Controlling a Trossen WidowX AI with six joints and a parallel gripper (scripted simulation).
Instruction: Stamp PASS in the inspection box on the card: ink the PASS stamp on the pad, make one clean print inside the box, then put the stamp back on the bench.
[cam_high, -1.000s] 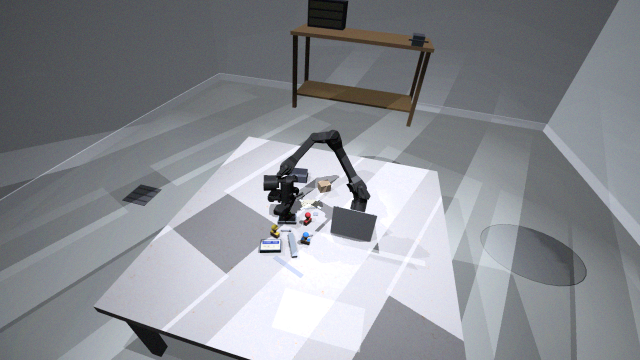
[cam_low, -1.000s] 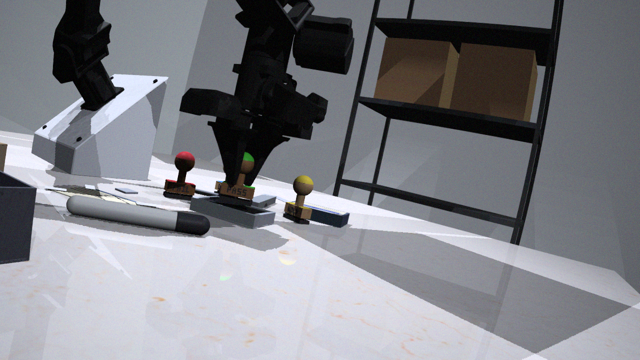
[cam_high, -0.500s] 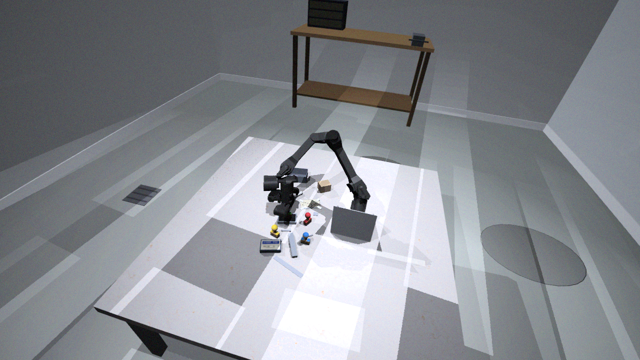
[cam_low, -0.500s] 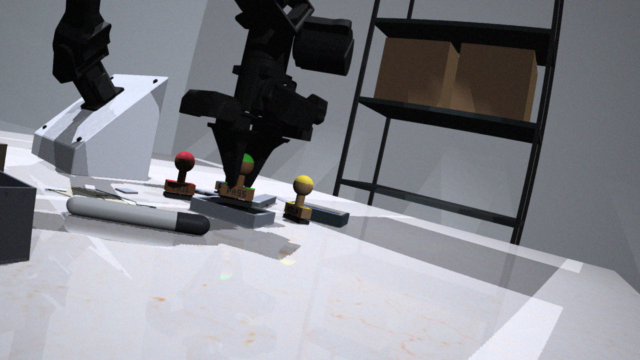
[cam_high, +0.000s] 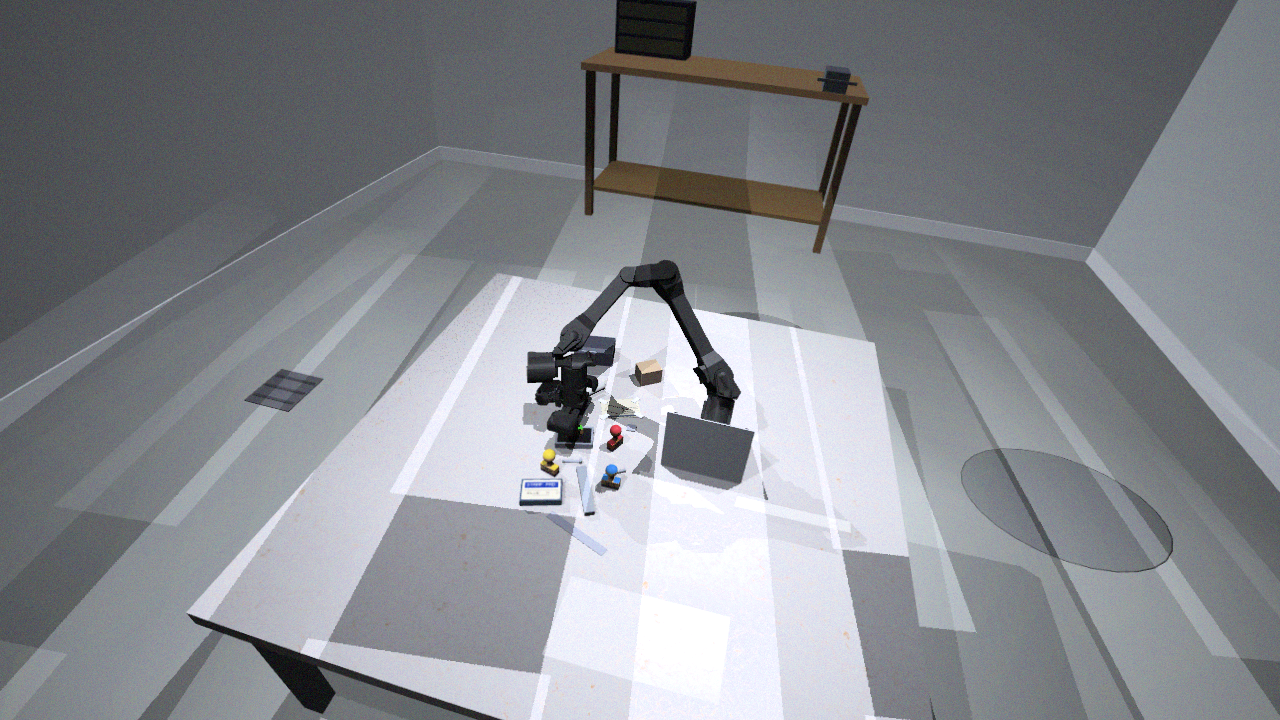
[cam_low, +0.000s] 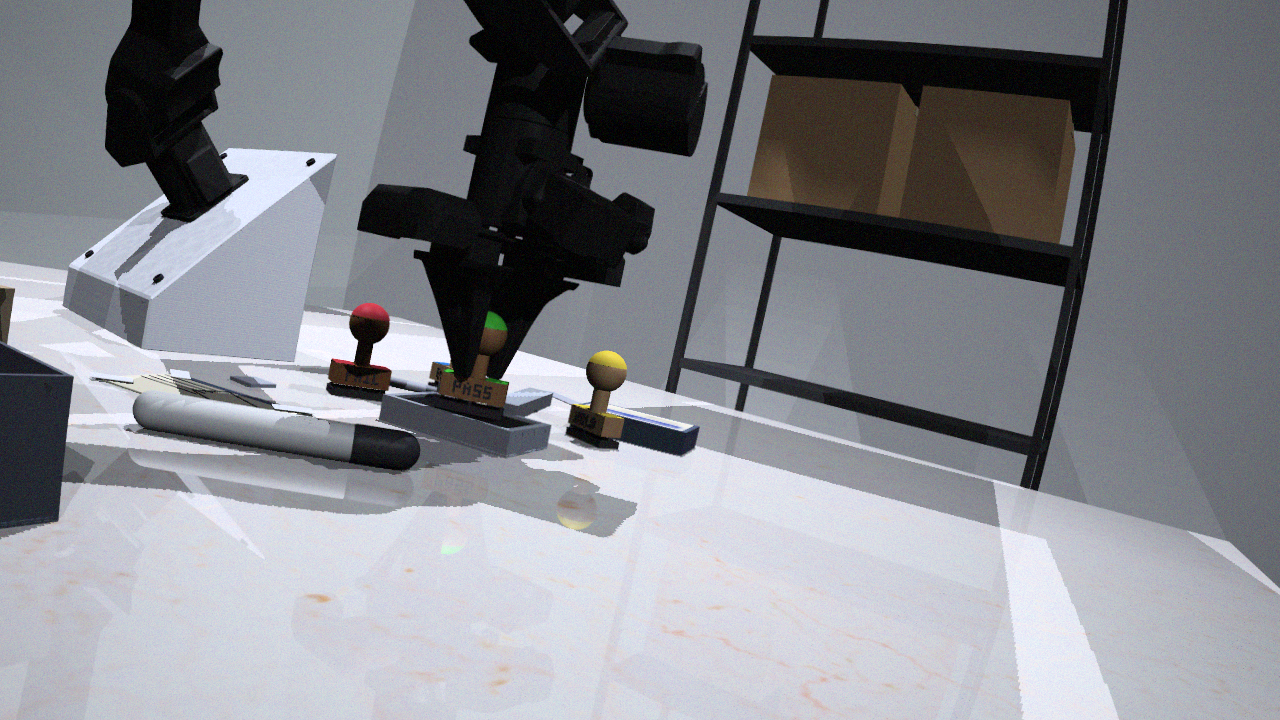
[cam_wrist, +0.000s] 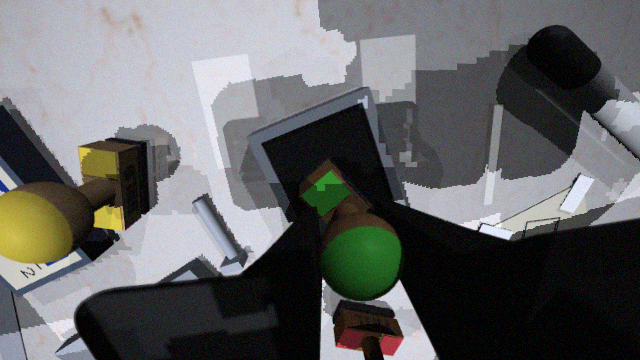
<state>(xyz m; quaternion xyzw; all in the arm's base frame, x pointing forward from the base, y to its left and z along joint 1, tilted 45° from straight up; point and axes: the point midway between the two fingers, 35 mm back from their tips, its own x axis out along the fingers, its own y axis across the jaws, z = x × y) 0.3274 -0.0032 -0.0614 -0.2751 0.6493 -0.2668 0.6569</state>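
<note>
My gripper tip is right at the green stamp. Also, from my gripper tip: yellow stamp (2 cm ahead, 11 cm to the left, 2 cm below); red stamp (10 cm behind, 1 cm to the right, 2 cm below); ink pad (3 cm below).
</note>
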